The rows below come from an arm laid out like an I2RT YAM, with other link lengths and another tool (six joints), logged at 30 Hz.
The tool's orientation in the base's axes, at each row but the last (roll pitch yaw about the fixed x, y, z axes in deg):
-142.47, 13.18, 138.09
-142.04, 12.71, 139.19
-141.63, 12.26, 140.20
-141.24, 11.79, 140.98
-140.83, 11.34, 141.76
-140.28, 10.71, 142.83
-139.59, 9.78, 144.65
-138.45, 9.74, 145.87
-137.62, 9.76, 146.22
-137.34, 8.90, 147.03
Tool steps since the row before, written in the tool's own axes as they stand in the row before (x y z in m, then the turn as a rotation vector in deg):
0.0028, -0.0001, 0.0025, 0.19, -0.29, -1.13
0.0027, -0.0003, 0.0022, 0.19, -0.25, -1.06
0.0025, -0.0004, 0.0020, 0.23, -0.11, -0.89
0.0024, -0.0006, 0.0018, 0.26, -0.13, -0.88
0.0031, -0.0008, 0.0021, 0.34, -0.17, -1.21
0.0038, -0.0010, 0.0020, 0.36, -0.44, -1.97
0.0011, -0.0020, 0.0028, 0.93, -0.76, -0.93
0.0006, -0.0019, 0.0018, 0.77, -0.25, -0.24
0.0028, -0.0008, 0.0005, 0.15, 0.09, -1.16
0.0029, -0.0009, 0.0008, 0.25, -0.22, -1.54
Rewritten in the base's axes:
-0.0028, 0.0003, -0.0025, -0.01, 0.63, 1.00
-0.0028, 0.0003, -0.0021, -0.01, 0.61, 0.92
-0.0027, 0.0002, -0.0018, 0.00, 0.61, 0.70
-0.0027, 0.0001, -0.0015, -0.04, 0.61, 0.70
-0.0034, 0.0002, -0.0017, -0.03, 0.83, 0.96
-0.0041, 0.0005, -0.0016, 0.01, 1.15, 1.70
-0.0027, -0.0022, -0.0010, -0.90, 0.67, 1.03
-0.0019, -0.0018, -0.0002, -0.69, 0.44, 0.21
-0.0028, 0.0008, -0.0003, 0.24, 0.86, 0.76
-0.0031, 0.0006, -0.0004, 0.11, 0.98, 1.23

